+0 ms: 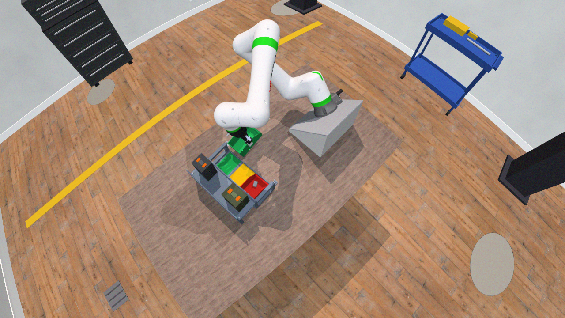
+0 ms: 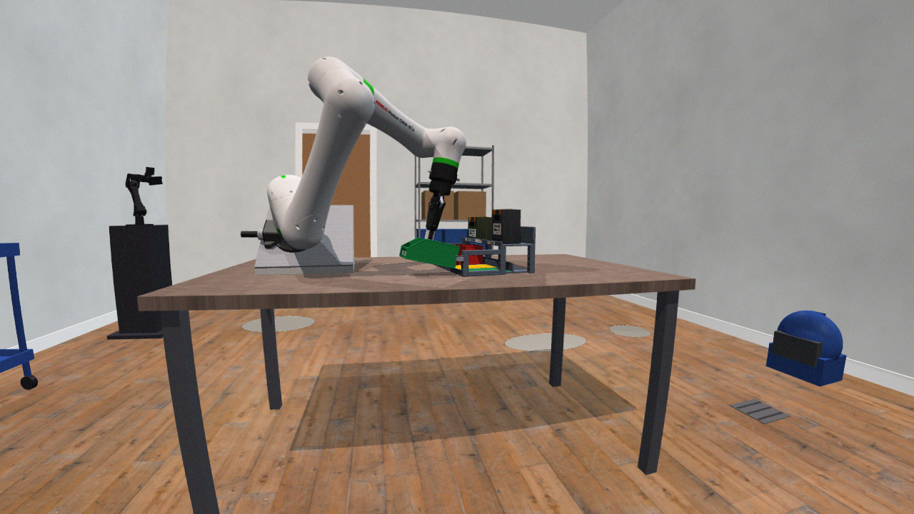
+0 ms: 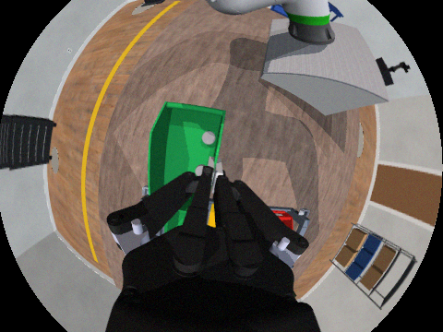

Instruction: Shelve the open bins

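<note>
Now: hand 5 cm to the left of the green bin, 4 cm above it and 1 cm past it. From my hand the other things lie so: red bin (20 cm to the left, 16 cm ahead, 7 cm below).
</note>
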